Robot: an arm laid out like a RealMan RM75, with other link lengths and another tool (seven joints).
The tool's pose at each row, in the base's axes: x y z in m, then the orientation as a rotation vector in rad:
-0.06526 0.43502 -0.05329 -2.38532 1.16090 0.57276
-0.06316 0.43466 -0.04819 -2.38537 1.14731 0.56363
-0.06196 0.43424 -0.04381 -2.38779 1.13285 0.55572
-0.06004 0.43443 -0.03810 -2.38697 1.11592 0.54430
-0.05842 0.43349 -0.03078 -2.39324 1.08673 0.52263
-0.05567 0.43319 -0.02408 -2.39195 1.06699 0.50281
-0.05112 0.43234 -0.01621 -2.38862 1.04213 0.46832
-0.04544 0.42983 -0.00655 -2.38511 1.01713 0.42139
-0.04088 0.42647 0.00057 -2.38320 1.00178 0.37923
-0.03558 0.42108 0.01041 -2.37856 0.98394 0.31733
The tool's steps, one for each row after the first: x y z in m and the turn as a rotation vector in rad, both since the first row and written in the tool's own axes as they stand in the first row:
-0.00130 -0.00247 -0.00477 0.00642 0.00081 -0.01120
-0.00268 -0.00404 -0.00882 0.01045 0.00184 -0.02314
-0.00475 -0.00679 -0.01377 0.01903 0.00258 -0.03704
-0.00714 -0.00898 -0.02060 0.02822 0.00871 -0.06251
-0.00895 -0.01231 -0.02677 0.04108 0.01328 -0.08004
-0.01003 -0.01701 -0.03453 0.06265 0.02387 -0.10381
-0.01037 -0.02204 -0.04485 0.08938 0.04189 -0.13013
-0.00946 -0.02519 -0.05333 0.11091 0.06120 -0.14888
-0.00830 -0.02833 -0.06528 0.14268 0.09081 -0.17279

